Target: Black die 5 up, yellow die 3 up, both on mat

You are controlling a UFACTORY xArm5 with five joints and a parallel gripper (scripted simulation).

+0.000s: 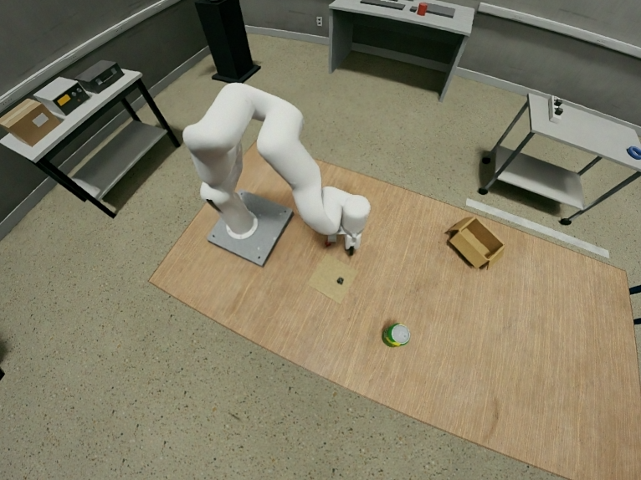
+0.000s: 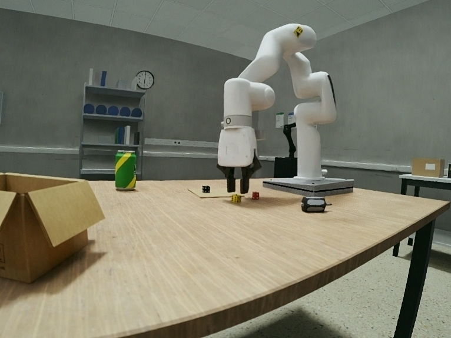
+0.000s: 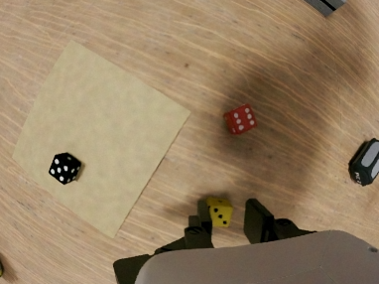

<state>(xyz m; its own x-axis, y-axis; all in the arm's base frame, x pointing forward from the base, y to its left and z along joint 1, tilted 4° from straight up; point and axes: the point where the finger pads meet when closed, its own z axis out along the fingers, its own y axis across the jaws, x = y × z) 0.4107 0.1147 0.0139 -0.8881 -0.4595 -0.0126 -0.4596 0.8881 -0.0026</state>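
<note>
My gripper is now 4 cm above the yellow die. From my hand the other things lie so: black die 3 cm ahead, 14 cm to the right, 3 cm below; tan mat 14 cm to the right, 4 cm below; red die 8 cm behind, 2 cm to the right, 4 cm below.
</note>
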